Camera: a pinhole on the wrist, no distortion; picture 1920 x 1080 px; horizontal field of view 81.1 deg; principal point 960.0 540.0 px. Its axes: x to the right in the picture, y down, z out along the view. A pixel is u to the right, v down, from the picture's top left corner.
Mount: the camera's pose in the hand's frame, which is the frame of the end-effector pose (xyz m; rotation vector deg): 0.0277 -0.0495 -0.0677 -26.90 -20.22 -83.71
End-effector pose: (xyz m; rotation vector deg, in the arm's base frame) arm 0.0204 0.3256 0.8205 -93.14 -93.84 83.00
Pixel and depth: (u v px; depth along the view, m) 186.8 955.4 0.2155
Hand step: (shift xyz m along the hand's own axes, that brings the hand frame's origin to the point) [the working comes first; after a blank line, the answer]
In the camera's frame: -0.1485 0.0798 0.2155

0.1059 0.1913 0.0360
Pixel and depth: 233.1 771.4 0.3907
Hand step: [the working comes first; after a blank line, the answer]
In the camera's frame: -0.2531 0.0806 0.3907

0.1072 0.3702 0.1342
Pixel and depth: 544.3 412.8 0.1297
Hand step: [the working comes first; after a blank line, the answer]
In the camera's frame: -0.0481 -0.0147 0.1297

0.0159 0.0569 0.0211
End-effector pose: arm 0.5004 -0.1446 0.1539 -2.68 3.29 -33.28
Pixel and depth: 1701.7 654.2 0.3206
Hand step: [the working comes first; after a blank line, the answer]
In the camera's frame: 0.2119 0.0326 0.3206

0.0954 -0.0679 0.3116
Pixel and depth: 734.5 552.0 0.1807
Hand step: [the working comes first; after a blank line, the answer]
In the camera's frame: -0.0363 0.0019 0.1807

0.0362 0.0734 0.0694
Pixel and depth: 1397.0 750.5 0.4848
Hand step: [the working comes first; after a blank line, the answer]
In the camera's frame: 0.1888 0.0910 0.4848

0.1603 0.0380 0.4360
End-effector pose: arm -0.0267 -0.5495 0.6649 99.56 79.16 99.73
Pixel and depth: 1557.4 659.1 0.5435
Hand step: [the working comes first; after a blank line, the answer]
In the camera's frame: 0.2894 0.0577 0.5435

0.1389 -0.0204 0.5399
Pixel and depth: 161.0 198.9 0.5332
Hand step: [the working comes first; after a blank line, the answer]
In the camera's frame: -0.3797 -0.1621 0.5332

-0.1374 0.5400 0.2150
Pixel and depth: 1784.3 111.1 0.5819
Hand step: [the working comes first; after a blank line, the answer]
In the camera's frame: 0.4275 -0.2224 0.5819

-0.1259 -0.1329 0.6673
